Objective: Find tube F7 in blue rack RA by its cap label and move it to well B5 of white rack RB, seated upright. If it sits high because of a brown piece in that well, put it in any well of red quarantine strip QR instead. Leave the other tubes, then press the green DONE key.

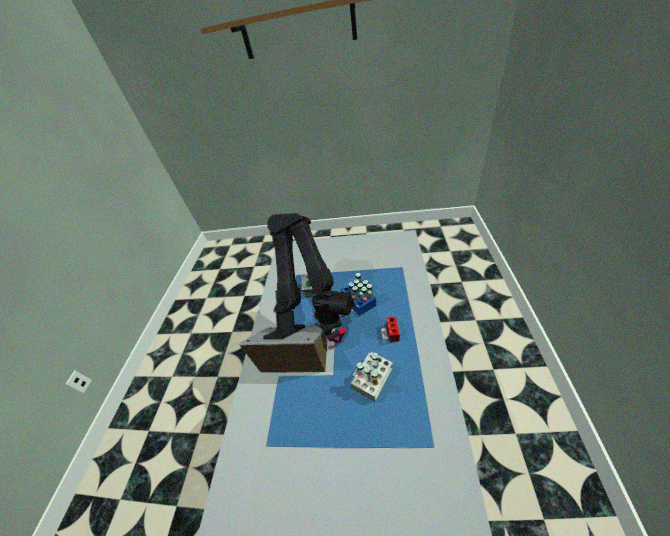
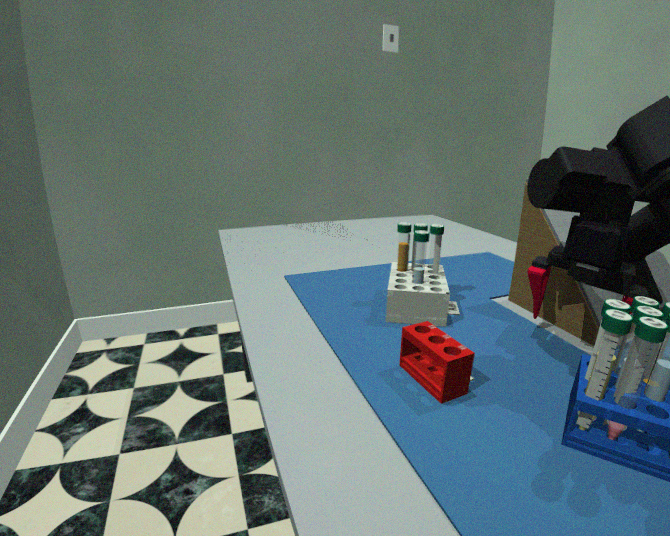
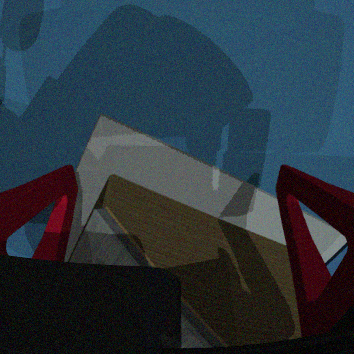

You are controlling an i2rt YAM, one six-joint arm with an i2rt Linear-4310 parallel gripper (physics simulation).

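Where they show: gripper, fingertip midpoint: [image 1: 333, 333] [image 2: 570, 329] [image 3: 176, 176]; arm's base at its link origin: [image 1: 286, 332].
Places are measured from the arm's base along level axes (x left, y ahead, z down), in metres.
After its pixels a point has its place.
Observation:
My gripper [image 1: 328, 325] {x 0.064, y 0.148, z 0.090 m} [image 2: 582, 310] [image 3: 176, 176] {x 0.064, y 0.148, z 0.090 m} is open and empty, low beside the robot's base block, away from the racks. Blue rack RA [image 1: 366, 305] {x 0.188, y 0.266, z 0.070 m} [image 2: 574, 402] {x 0.214, y 0.300, z 0.062 m} holds several upright tubes with green-rimmed white caps; their labels are too small or oblique to read, so I cannot tell which is F7. White rack RB [image 1: 366, 393] {x -0.155, y 0.295, z 0.076 m} [image 2: 416, 307] {x -0.035, y 0.335, z 0.080 m} holds several green-capped tubes; its well B5 cannot be made out. Red strip QR [image 1: 393, 336] {x 0.055, y 0.374, z 0.071 m} [image 2: 456, 377] {x 0.130, y 0.366, z 0.079 m} stands between the racks with three open wells. The green key [image 1: 308, 283] {x 0.267, y 0.012, z 0.038 m} is partly visible behind the arm.
The brown-sided base block [image 1: 287, 356] {x -0.095, y 0.036, z -0.012 m} [image 2: 528, 251] {x -0.055, y 0.137, z 0.016 m} [image 3: 165, 220] {x 0.054, y 0.125, z 0.088 m} stands on a pale plate [image 3: 135, 135] under the fingers. A blue mat [image 1: 335, 421] {x -0.241, y 0.204, z 0.107 m} [image 2: 502, 447] {x 0.203, y 0.356, z 0.106 m} [image 3: 295, 65] {x 0.048, y 0.220, z 0.107 m} lies under the racks and the strip. Small label plates lie beside RB and QR.

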